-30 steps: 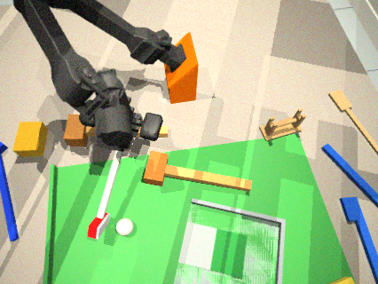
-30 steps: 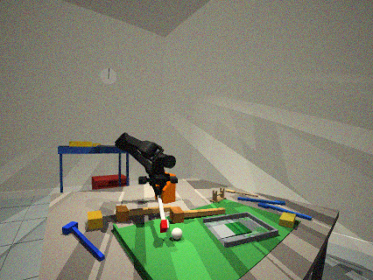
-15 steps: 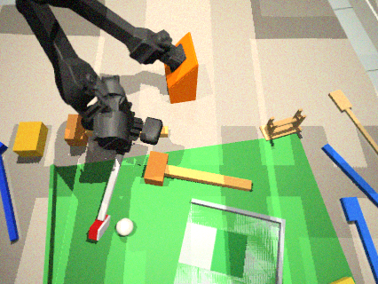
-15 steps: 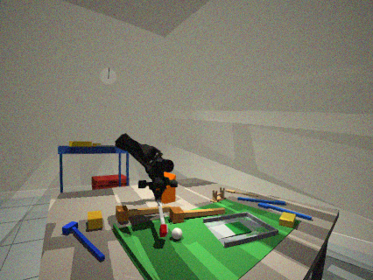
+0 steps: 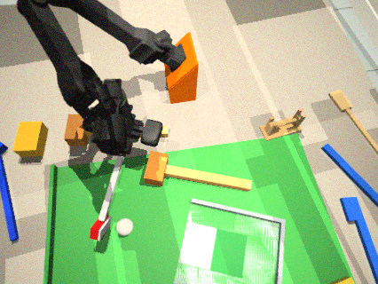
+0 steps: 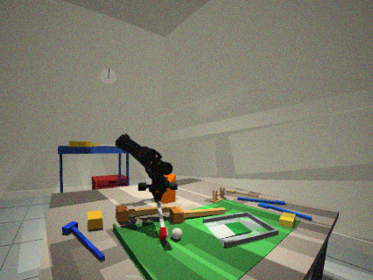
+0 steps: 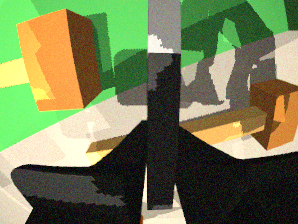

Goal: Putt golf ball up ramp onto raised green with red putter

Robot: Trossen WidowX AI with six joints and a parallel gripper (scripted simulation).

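My gripper tip is 11 cm short of the red putter and 5 cm to the left of it. From my gripper tip the other things lie so: tan paddle: 4 cm ahead, 69 cm to the left, 7 cm below; white golf ball: 21 cm ahead, 5 cm to the right, 5 cm below; yellow block: 10 cm behind, 27 cm to the right, 5 cm below.
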